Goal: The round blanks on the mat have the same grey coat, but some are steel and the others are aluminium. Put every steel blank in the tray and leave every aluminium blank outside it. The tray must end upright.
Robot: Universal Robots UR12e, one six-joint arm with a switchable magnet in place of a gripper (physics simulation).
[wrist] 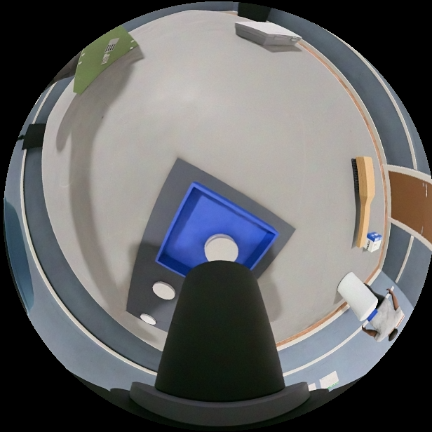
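In the wrist view my magnet (221, 262) points down over the near side of the blue tray (235, 199). No blank shows on its tip; it looks empty. The tray stands upright on the dark grey mat (170, 176). One round pale grey blank (221, 248) lies flat inside the tray, just beyond the magnet's tip and apart from it. A second blank (164, 290) lies on the mat outside the tray, at the lower left. A third blank (148, 318) lies farther out near the mat's edge. The magnet's body hides part of the tray, the mat and anything behind it.
A wooden brush (365, 195) lies at the right, with a small blue and white box (373, 242) beside it. A white cylinder (356, 296) is at the lower right. A green box (105, 57) is at the upper left, a grey case (267, 33) at the top.
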